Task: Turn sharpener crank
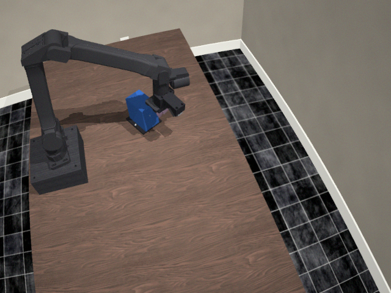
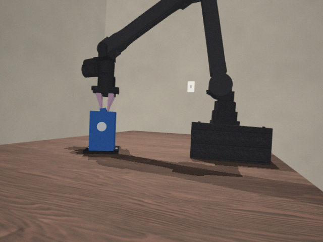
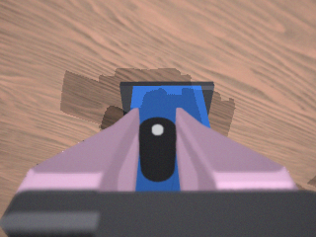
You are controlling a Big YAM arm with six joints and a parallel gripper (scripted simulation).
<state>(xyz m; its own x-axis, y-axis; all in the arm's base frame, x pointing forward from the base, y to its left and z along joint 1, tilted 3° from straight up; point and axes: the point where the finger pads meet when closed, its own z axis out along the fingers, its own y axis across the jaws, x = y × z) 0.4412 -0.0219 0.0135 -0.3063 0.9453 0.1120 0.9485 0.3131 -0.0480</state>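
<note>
My hand is 20 mm to the right of the black crank handle and 10 mm past it.
</note>
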